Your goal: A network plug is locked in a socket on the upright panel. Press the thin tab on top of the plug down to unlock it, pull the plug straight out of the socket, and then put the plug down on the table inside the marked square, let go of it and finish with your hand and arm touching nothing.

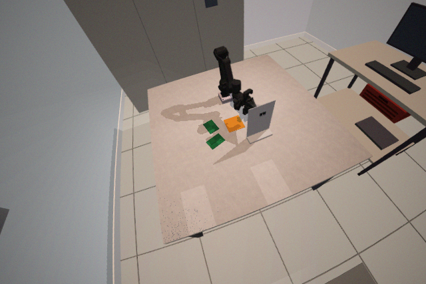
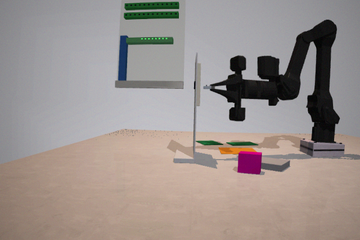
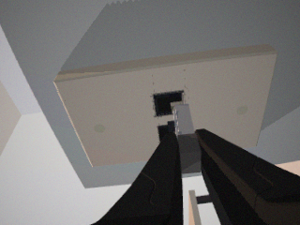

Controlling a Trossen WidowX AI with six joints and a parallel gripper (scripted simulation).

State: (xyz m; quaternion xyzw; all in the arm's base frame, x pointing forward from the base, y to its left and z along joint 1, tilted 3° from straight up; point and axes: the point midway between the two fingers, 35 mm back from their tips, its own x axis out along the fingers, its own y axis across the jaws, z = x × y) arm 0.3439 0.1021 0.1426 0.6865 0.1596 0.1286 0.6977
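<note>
The orange marked square lies 200 mm below my gripper tip, 120 mm to the right of it and 90 mm behind it. From my gripper tip the other things lie so: grey network plug: right at my gripper tip; then upright panel: 70 mm below, 50 mm ahead, 10 mm to the left; then flat grey block: 190 mm below, 150 mm behind, 90 mm to the left.
</note>
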